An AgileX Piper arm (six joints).
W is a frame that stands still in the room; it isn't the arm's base.
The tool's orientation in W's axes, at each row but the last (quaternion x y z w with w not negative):
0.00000, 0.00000, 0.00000, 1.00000
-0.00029, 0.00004, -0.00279, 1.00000
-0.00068, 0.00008, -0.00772, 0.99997
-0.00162, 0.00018, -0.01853, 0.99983
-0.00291, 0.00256, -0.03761, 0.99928
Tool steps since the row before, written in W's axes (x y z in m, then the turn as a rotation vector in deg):
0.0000, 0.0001, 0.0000, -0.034, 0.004, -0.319
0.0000, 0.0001, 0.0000, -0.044, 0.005, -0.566
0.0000, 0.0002, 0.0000, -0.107, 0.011, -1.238
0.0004, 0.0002, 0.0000, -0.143, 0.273, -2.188
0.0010, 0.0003, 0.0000, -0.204, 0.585, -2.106
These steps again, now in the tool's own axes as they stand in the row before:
0.0000, 0.0001, 0.0000, -0.034, 0.004, -0.319
0.0000, 0.0001, 0.0000, -0.044, 0.005, -0.566
0.0000, 0.0002, 0.0000, -0.107, 0.011, -1.238
0.0004, 0.0002, 0.0000, -0.152, 0.275, -2.187
0.0010, 0.0004, 0.0000, -0.237, 0.581, -2.104

